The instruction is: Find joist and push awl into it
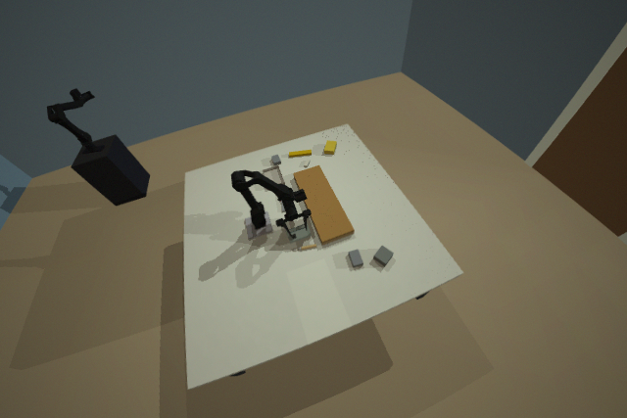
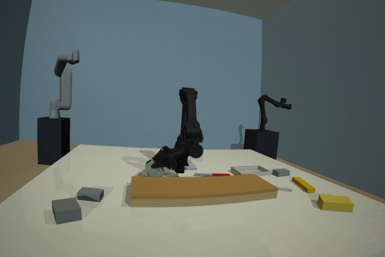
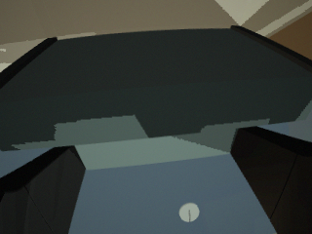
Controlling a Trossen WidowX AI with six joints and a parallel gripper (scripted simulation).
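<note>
Now: the stud finder 20 mm behind my gripper tip and 10 mm below it. From my gripper tip the other things lie so: wooden-handled pointed tool (10 mm behind, 60 mm to the right, 60 mm below); then grey tray (40 mm behind, 490 mm to the left, 50 mm below); then red-handled tool (30 mm behind, 280 mm to the left, 60 mm below).
</note>
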